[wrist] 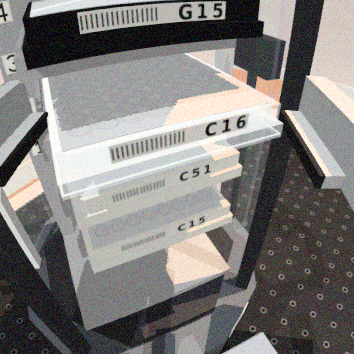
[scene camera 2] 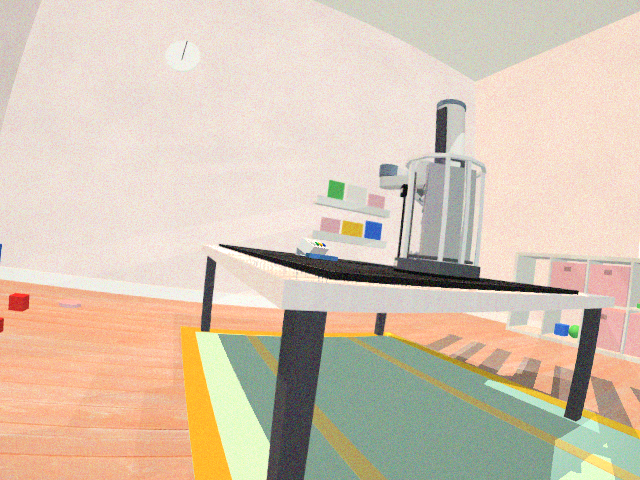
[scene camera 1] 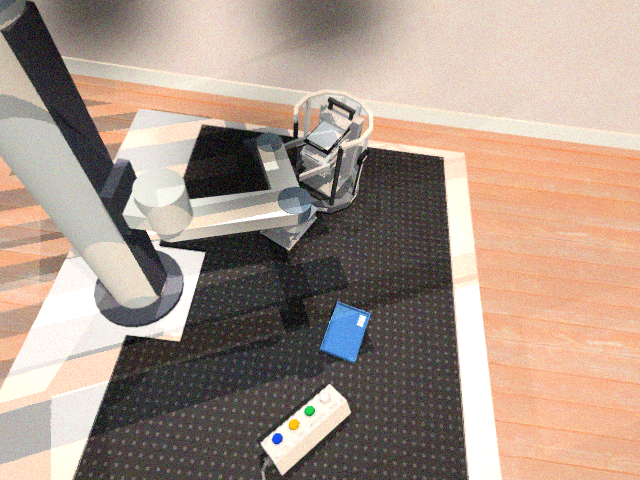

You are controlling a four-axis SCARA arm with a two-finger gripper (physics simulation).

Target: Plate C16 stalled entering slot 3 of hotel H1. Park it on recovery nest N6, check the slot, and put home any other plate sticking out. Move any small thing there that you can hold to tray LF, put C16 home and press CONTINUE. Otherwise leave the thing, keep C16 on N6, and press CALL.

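Plate C16, clear with a barcode label, sits in hotel H1 and juts out farther than plates C51 and C15 below it. Black-fronted plate G15 is above it. My gripper is open, one finger on each side of C16, with gaps to both edges. The inside of the slot behind C16 is hard to make out. A blue tray, probably LF, has an unreadable white label. A button box has blue, yellow, green and white buttons.
The hotel's dark upright stands close by the right finger in the wrist view. A pale flat piece, perhaps nest N6, shows partly under the arm. The arm's column stands at left in scene view 1. A black mat covers the table.
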